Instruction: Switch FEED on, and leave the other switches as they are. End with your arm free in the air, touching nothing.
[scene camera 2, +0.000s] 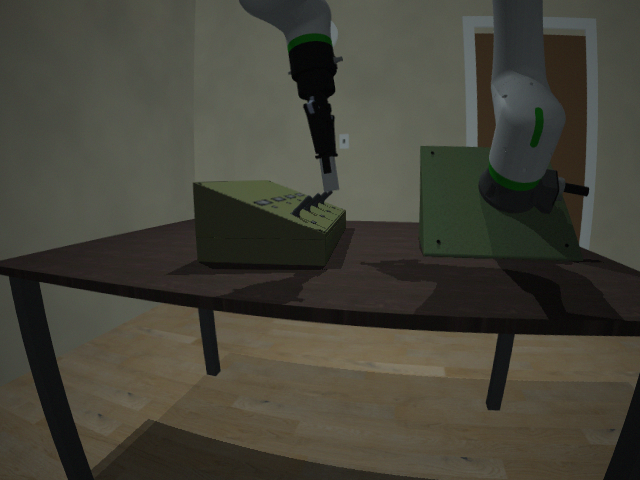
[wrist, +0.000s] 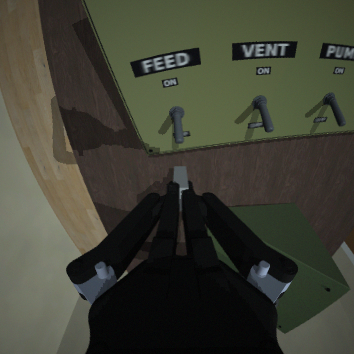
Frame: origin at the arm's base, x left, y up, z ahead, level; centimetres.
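Seen in the pictures: gripper, fingertip midpoint: (scene camera 2: 331, 190) (wrist: 179, 175); arm's base, origin of the base link: (scene camera 2: 508, 189).
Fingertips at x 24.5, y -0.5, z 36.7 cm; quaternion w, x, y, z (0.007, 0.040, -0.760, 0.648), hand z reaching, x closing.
Note:
Pixels of each thing's middle, then the offset from my fingertips to it. Level surfaces: height alone.
- olive switch console, body centre: (wrist: 286, 52) (scene camera 2: 284, 218) dz +18.4, dx -14.7, dy -7.7 cm
- FEED lever, body centre: (wrist: 177, 126) (scene camera 2: 302, 204) dz +5.9, dx +0.8, dy -2.8 cm
- VENT lever, body centre: (wrist: 265, 115) (scene camera 2: 313, 201) dz +8.7, dx -10.9, dy -2.8 cm
- PUMP lever, body centre: (wrist: 336, 111) dz +11.5, dx -22.5, dy -2.8 cm
- dark table, its level: dy -13.6 cm
The olive switch console (scene camera 2: 258, 235) (wrist: 215, 100) has a sloped face with several dark toggle levers. The FEED lever (scene camera 2: 302, 205) (wrist: 178, 126), at the left end in the wrist view, leans down over its OFF label, away from its ON label. The VENT lever (wrist: 265, 115) and PUMP lever (wrist: 336, 110) also lean to the OFF side. My gripper (scene camera 2: 330, 187) (wrist: 179, 175) is shut and empty, with its pale fingertips together. In the wrist view it is below the FEED lever, in line with it, with a visible gap. In the scene view the tips are beside and slightly above the levers.
A green sloped box (scene camera 2: 449, 206) (wrist: 280, 232) stands on the dark table (scene camera 2: 382, 294) (wrist: 245, 175), right of the console in the scene view. A white arm section (scene camera 2: 522, 124) hangs in front of that box. The console's lower edge faces my gripper.

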